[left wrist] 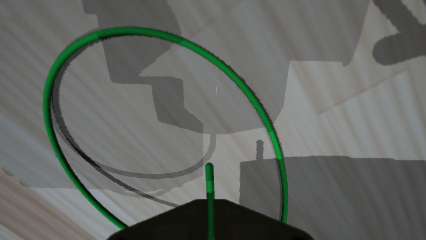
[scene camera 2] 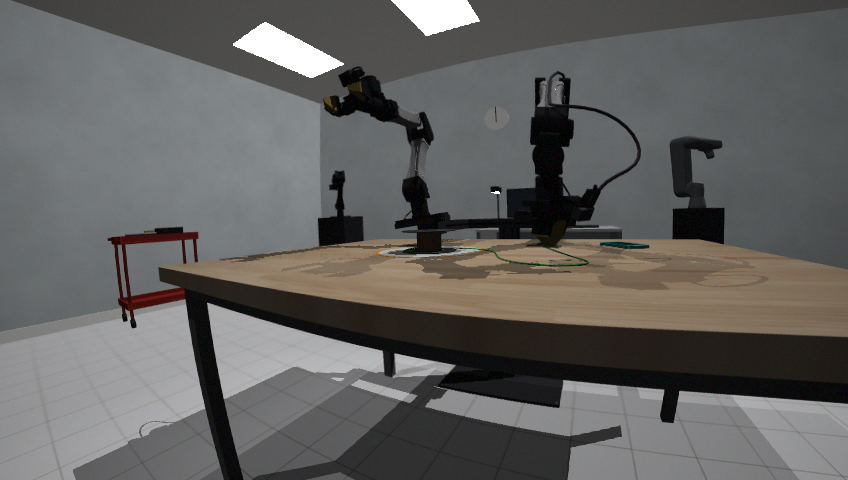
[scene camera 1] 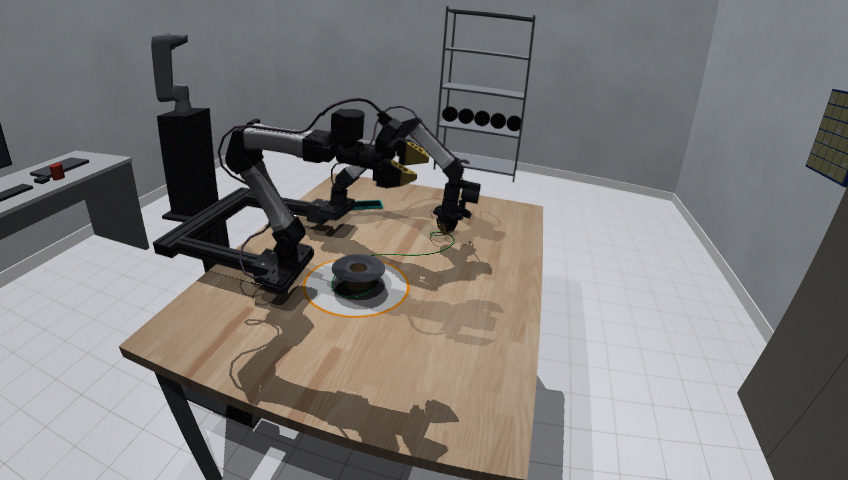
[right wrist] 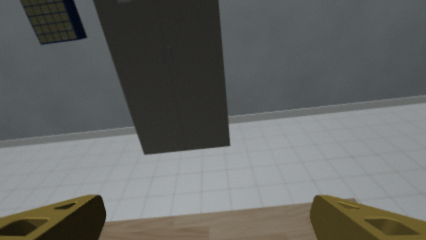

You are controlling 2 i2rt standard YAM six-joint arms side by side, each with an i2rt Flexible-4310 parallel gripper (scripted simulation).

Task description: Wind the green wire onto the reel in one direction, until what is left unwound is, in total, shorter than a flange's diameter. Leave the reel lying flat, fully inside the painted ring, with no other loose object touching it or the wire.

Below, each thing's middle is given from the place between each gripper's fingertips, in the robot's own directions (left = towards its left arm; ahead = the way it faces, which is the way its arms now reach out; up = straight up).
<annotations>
My right gripper (scene camera 1: 423, 168) is now 20 cm past the dark reel (scene camera 1: 357, 270), 19 cm to the right of it and 44 cm above it.
The dark reel is 23 cm behind my left hand (scene camera 2: 550, 247), 36 cm to the right of it and 1 cm below it.
</annotations>
